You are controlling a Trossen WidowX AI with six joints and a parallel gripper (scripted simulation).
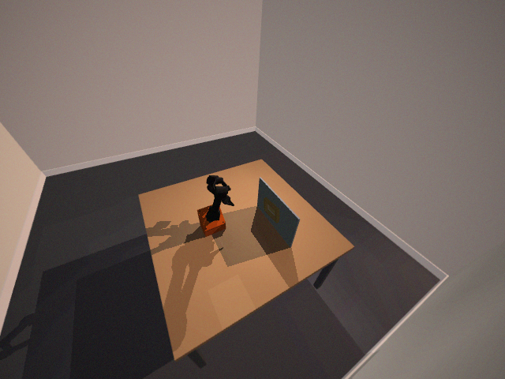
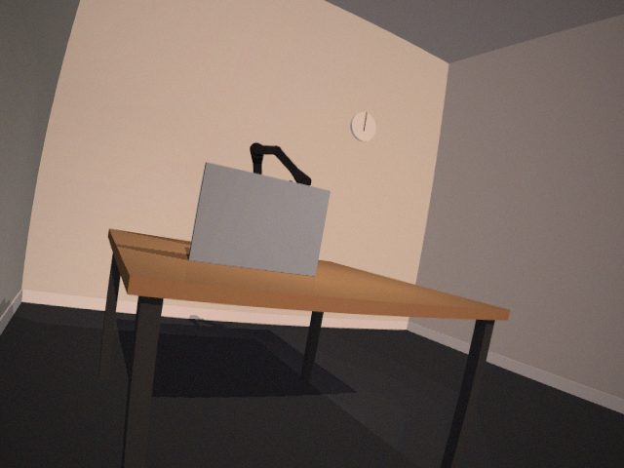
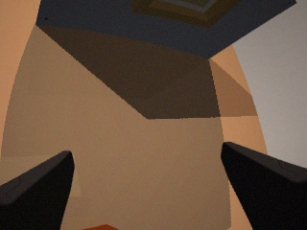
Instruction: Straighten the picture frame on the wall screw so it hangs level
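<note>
The picture frame is 230 mm ahead of my gripper tip, 190 mm to the right of it and 30 mm below it. Also, from my gripper tip: blue-grey wall panel 240 mm ahead, 200 mm to the right, 40 mm below.
</note>
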